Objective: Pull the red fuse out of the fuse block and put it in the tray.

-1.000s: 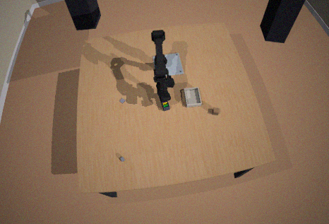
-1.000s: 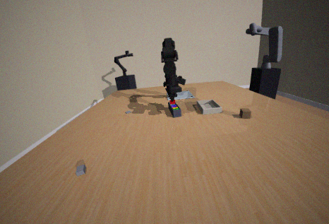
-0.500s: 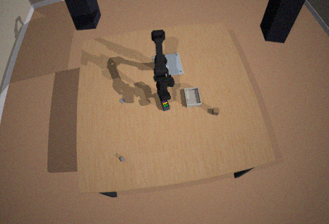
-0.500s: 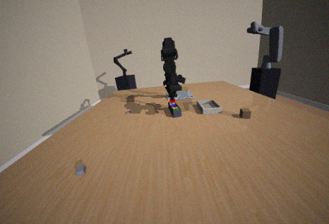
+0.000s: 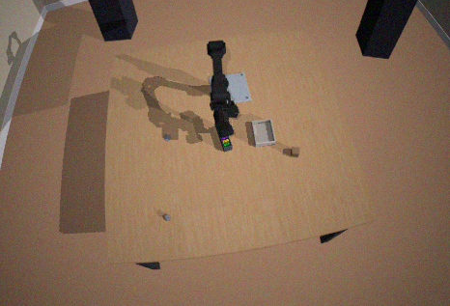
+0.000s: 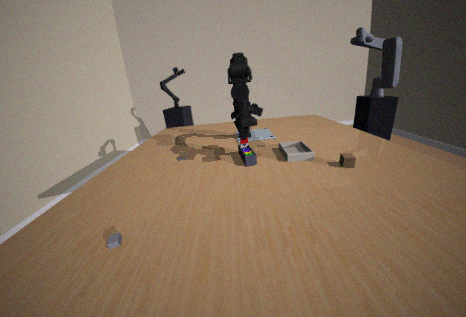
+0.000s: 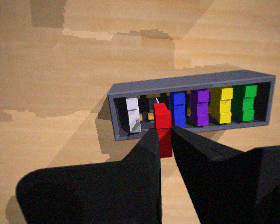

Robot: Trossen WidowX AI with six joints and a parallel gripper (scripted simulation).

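Right now the white tray is 200 mm to the left of my gripper tip, 70 mm below it and 10 mm behind it. Round my gripper tip: brown cube (360 mm to the left, 90 mm ahead, 60 mm below); then red fuse (10 mm below).
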